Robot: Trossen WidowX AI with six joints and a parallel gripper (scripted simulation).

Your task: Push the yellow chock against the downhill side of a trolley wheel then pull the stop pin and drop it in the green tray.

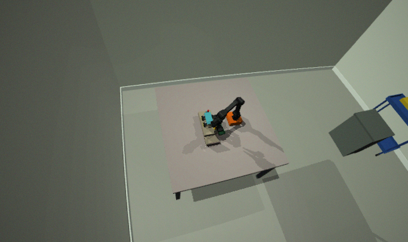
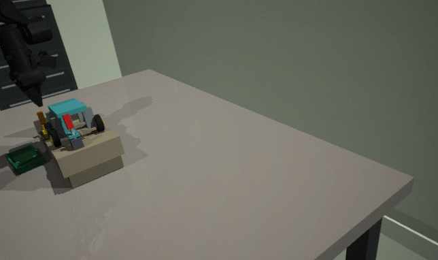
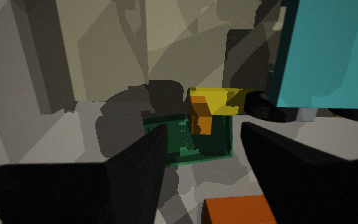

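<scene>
Now: the red-headed stop pin 1 cm ahead of my gripper tip, 21 cm to the right of it and 2 cm below it. From my gripper tip the other things lie so: yellow chock 1 cm behind, 3 cm to the right, 6 cm below; then teal trolley 4 cm ahead, 12 cm to the right, 3 cm below.
</scene>
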